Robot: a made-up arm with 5 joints.
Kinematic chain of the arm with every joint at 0, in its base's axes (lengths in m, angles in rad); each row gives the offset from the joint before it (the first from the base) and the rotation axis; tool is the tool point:
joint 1: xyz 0 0 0.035 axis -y
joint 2: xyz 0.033 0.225 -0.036 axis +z
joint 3: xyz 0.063 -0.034 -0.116 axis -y
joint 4: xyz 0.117 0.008 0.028 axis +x
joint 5: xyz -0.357 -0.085 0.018 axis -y
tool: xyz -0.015 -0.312 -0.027
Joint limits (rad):
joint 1: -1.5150..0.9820
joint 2: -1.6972..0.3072
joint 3: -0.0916..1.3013
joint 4: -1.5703..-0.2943
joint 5: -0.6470..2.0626
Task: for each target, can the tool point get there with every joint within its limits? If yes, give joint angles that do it. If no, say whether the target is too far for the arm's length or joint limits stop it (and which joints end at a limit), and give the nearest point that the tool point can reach.
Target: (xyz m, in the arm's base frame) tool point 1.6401 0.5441 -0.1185
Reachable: no: too far | nearest point 0.2972 0.3915 0.0182 | short by 1.358 m
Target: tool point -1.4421 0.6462 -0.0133
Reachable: no: too far | nearest point -0.5221 0.3859 0.0175 | short by 0.957 m
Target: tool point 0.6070 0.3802 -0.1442
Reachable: no: joint limits stop it (at a limit: joint 1, joint 2, joint 3, joint 4, joint 5) | nearest point 0.2972 0.3915 0.0182 | short by 0.350 m
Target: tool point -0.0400 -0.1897 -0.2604
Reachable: yes | joints 0.3168 0.1475 1.0736 -0.4670 0.5640
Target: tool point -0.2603 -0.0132 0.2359
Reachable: yes | joints -0.8277 0.1464 0.8085 -1.1953 0.4490
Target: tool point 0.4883 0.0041 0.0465
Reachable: no: joint limits stop it (at a limit: joint 1, joint 2, joint 3, joint 5) | nearest point 0.2720 0.0585 0.0776 | short by 0.225 m
